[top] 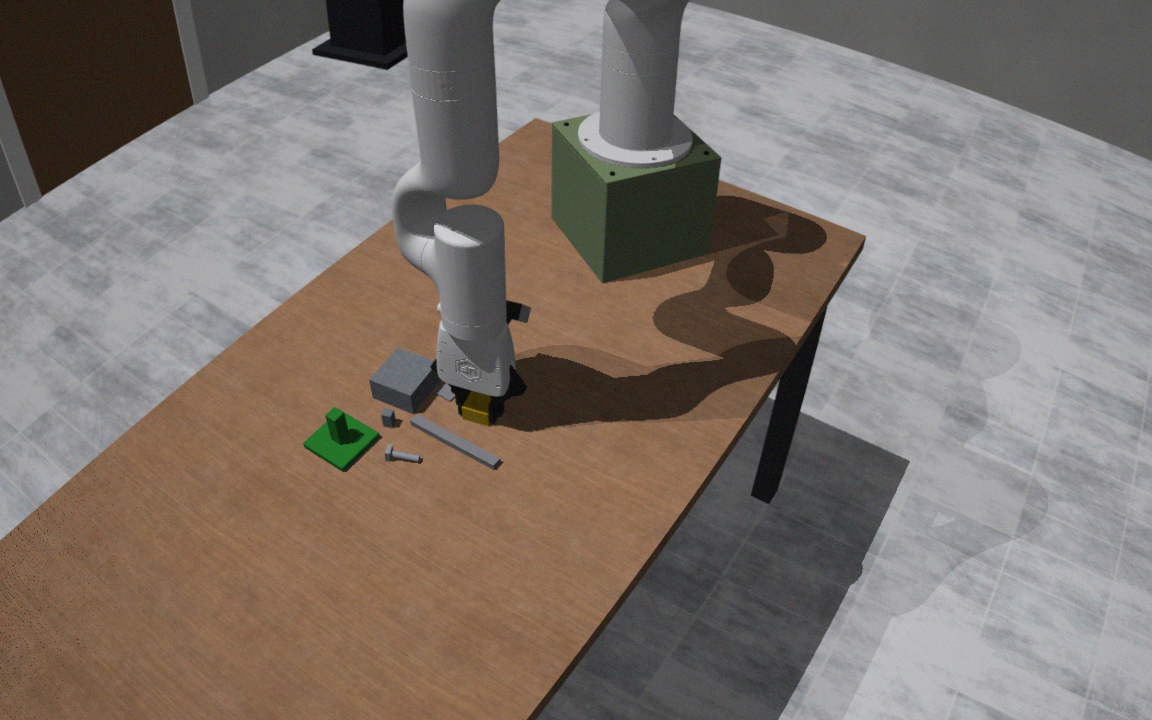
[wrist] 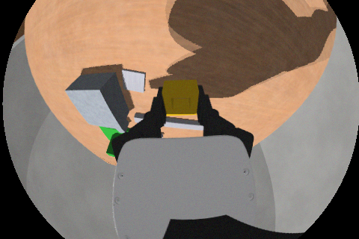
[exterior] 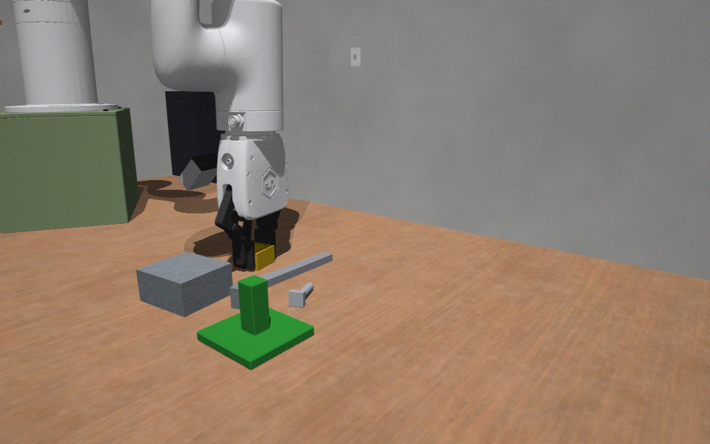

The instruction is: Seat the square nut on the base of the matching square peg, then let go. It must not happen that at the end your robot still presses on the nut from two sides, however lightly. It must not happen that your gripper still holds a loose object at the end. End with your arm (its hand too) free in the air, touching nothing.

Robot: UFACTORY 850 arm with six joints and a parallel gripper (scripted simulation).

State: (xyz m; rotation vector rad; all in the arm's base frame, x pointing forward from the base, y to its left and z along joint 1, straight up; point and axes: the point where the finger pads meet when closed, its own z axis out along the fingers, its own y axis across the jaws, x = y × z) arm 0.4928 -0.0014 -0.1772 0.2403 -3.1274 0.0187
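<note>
Right now my hand is 7 cm short of the grey bar and 2 cm above it. The rest, counted from my hand: grey cube 8 cm ahead, 10 cm to the right, 1 cm below; grey block 1 cm ahead, 12 cm to the right; flat grey tile 2 cm behind, 6 cm to the right, 2 cm below.
</note>
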